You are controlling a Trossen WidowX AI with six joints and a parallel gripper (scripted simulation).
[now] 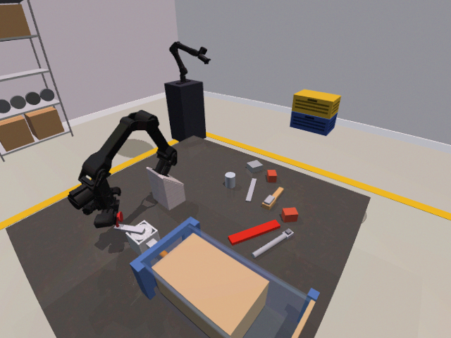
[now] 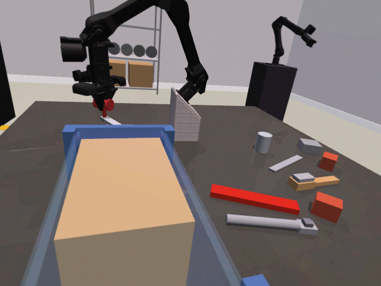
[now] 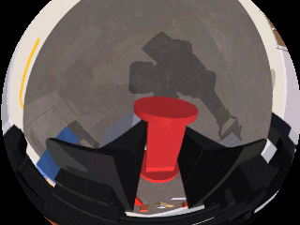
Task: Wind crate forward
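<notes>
Now: gripper tip 3 cm short of the winch handle, 2 cm to the right of it and 2 cm above it. The rest, counted from my gripper tip: white winch 7 cm ahead, 5 cm to the left, 9 cm below; then clear-panelled cubby 48 cm ahead, 10 cm to the left, 1 cm below; then red knob 1 cm above.
</notes>
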